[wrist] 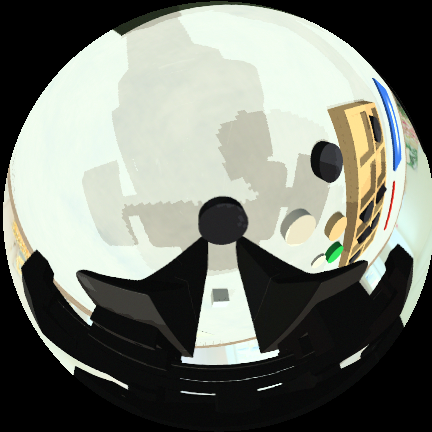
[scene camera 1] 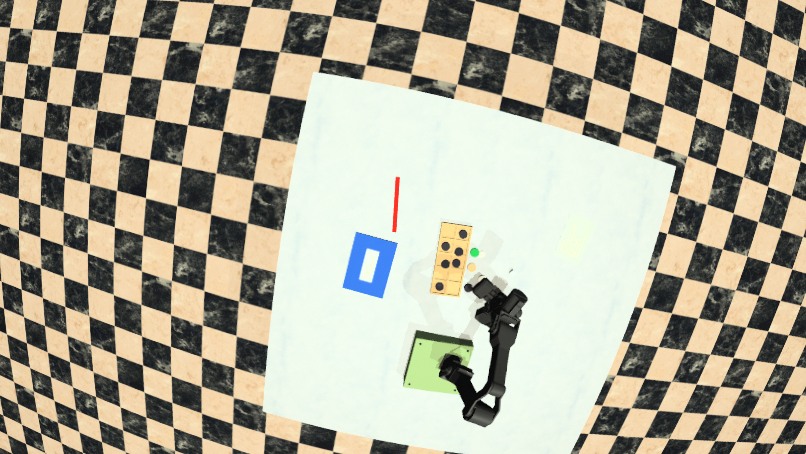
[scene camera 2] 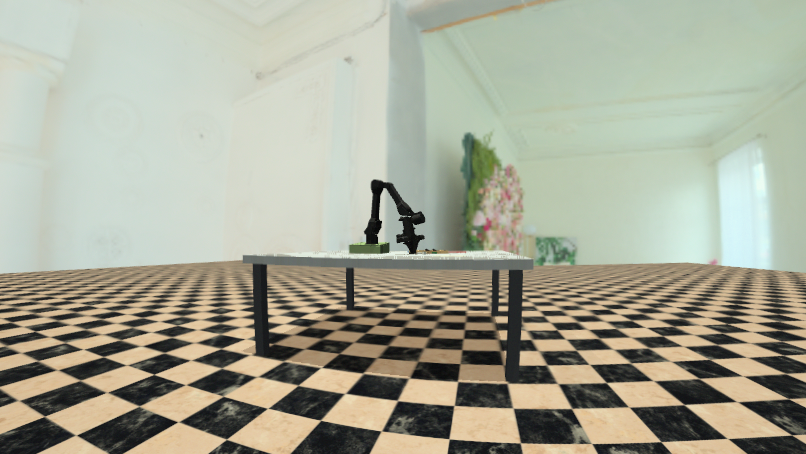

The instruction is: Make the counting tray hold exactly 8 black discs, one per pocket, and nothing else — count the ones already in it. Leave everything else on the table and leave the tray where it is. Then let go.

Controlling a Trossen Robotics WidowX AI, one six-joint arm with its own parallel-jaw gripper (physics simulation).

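Note:
The tan counting tray (scene camera 1: 449, 230) (wrist: 341, 125) has two columns of pockets. Several black discs lie in it, one per pocket; the top-left and bottom-right pockets are bare in the first scene view. A loose black disc (scene camera 1: 468, 287) (wrist: 326, 161) lies on the table beside the tray. My gripper (scene camera 2: 412, 251) (wrist: 221, 241) is low at the table, its narrowed fingertips touching both sides of the near edge of another black disc (wrist: 223, 220). It is shut on that disc. In the first scene view the arm hides the fingertips and this disc.
A cream disc (wrist: 298, 227), a tan disc (scene camera 1: 471, 267) (wrist: 336, 226), a green disc (scene camera 1: 474, 252) (wrist: 334, 253) and a white disc (wrist: 318, 260) lie between gripper and tray. A grey block (scene camera 1: 511, 270) (wrist: 220, 296), blue frame (scene camera 1: 354, 265), red bar (scene camera 1: 395, 204) and pale yellow patch (scene camera 1: 575, 236) lie around.

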